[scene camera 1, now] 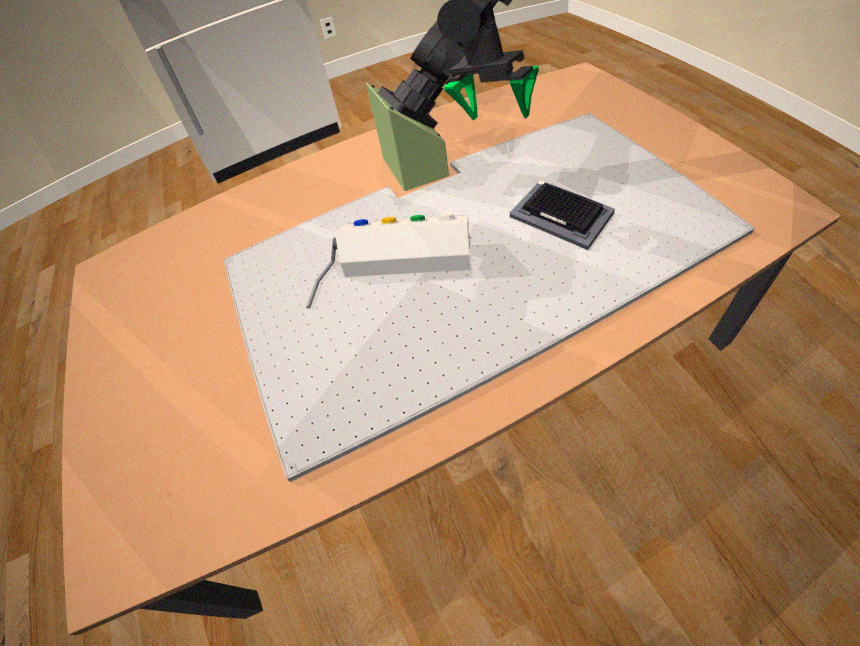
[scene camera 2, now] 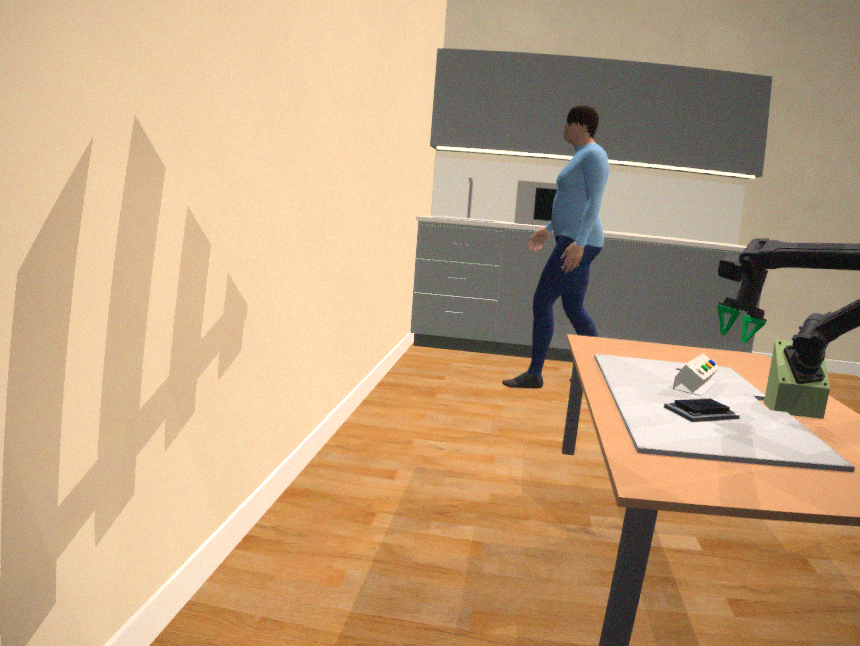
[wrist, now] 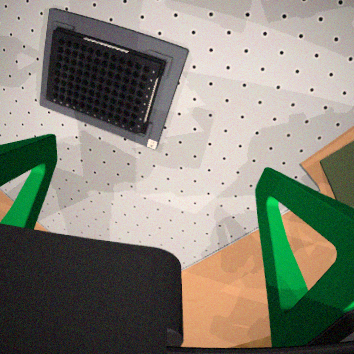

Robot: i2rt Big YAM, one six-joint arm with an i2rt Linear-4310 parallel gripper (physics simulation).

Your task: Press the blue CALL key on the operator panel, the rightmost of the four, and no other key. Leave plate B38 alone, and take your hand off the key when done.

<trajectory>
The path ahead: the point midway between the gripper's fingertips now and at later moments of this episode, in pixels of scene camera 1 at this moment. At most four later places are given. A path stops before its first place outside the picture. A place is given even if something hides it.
My gripper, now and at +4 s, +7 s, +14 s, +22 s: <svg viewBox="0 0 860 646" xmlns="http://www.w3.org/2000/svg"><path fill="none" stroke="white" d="M500 118L499 120L496 121L481 141L482 139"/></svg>
</trajectory>
